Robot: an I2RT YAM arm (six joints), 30 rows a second.
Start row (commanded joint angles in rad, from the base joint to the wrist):
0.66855 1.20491 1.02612 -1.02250 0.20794 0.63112
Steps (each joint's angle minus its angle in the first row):
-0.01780 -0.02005 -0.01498 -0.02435 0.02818 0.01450
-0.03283 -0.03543 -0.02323 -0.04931 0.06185 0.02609
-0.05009 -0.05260 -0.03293 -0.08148 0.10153 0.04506
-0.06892 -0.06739 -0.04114 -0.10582 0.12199 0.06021
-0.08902 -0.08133 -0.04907 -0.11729 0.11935 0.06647
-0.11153 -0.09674 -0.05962 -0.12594 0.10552 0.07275
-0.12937 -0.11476 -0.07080 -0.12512 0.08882 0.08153
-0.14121 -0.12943 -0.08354 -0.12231 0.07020 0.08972
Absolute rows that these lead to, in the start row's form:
0.65075 1.18486 1.01114 -1.04685 0.23612 0.64562
0.63572 1.16948 1.00289 -1.07181 0.26979 0.65721
0.61846 1.15231 0.99319 -1.10398 0.30947 0.67618
0.59963 1.13752 0.98498 -1.12832 0.32993 0.69133
0.57953 1.12358 0.97705 -1.13979 0.32729 0.69759
0.55702 1.10817 0.96650 -1.14844 0.31346 0.70387
0.53918 1.09015 0.95532 -1.14762 0.29676 0.71265
0.52734 1.07548 0.94258 -1.14481 0.27814 0.72084

